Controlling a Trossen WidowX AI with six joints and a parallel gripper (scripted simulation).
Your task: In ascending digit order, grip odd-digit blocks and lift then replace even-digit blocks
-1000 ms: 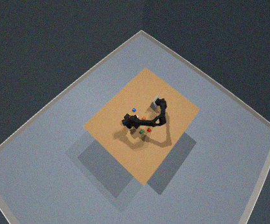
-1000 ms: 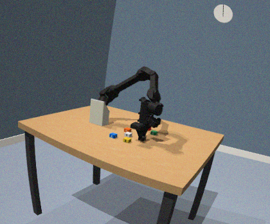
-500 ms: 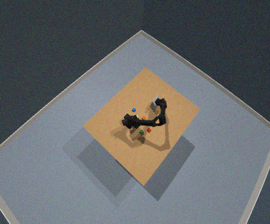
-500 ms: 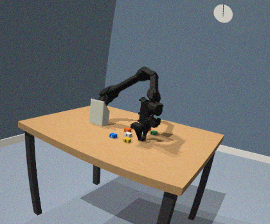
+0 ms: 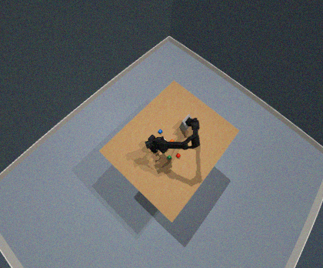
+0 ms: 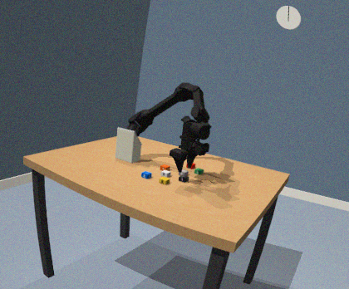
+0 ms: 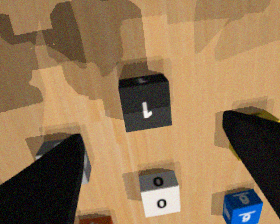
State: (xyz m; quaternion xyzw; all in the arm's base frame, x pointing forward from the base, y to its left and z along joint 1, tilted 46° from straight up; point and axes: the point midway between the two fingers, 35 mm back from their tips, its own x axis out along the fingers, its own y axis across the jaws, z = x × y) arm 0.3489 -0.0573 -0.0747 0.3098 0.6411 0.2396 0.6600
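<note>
Now: the black block 40 mm below my gripper tip. Also, from my gripper tip: white block 90 mm behind, 40 mm below; then yellow block 50 mm behind, 80 mm to the right, 40 mm below; then grey block 30 mm behind, 70 mm to the left, 40 mm below.
</note>
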